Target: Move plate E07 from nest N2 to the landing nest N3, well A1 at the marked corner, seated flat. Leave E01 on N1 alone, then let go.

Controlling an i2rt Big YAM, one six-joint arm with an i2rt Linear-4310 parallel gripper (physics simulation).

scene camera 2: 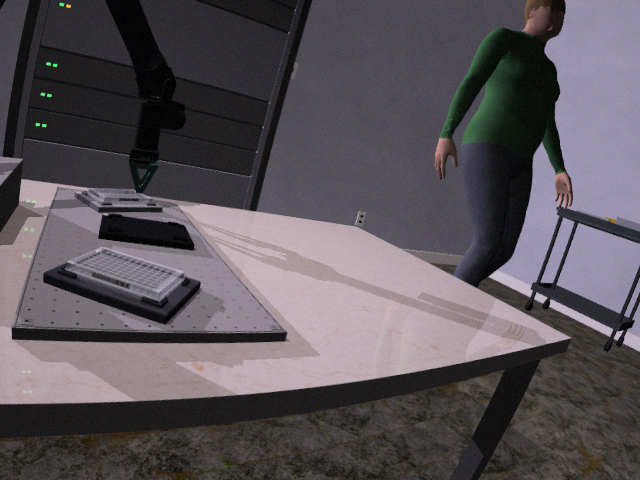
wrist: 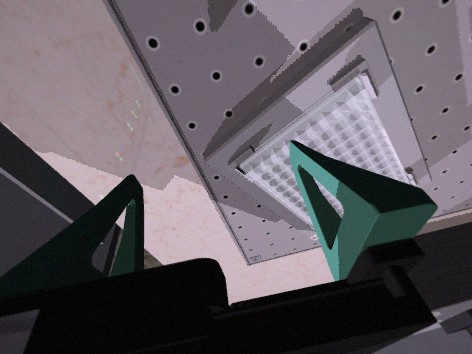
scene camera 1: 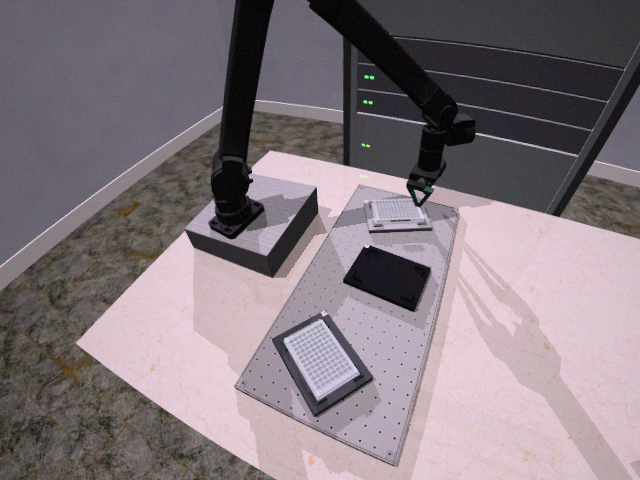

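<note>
A clear 96-well plate (scene camera 1: 396,210) (scene camera 2: 118,194) (wrist: 330,130) sits on the light grey nest (scene camera 1: 398,227) (wrist: 370,45) at the far end. Another clear plate (scene camera 1: 321,357) (scene camera 2: 124,271) sits on the dark grey nest (scene camera 1: 341,393) (scene camera 2: 183,294) at the near end. I cannot read which is E07 or E01. The black nest (scene camera 1: 387,276) (scene camera 2: 147,230) between them is empty, with a white corner mark (scene camera 1: 367,246). My gripper (scene camera 1: 420,204) (scene camera 2: 139,191) (wrist: 213,165) is open and empty by the far plate; in the wrist view one green finger overlaps that plate, the other lies off to its side.
The nests stand on a perforated board (scene camera 1: 382,356) (scene camera 2: 227,310) (wrist: 235,30). The arm's base block (scene camera 1: 284,206) stands beside it. A dark rack (scene camera 1: 465,160) (scene camera 2: 206,144) is behind the table. A person (scene camera 2: 511,98) stands beyond the table near a cart (scene camera 2: 578,305).
</note>
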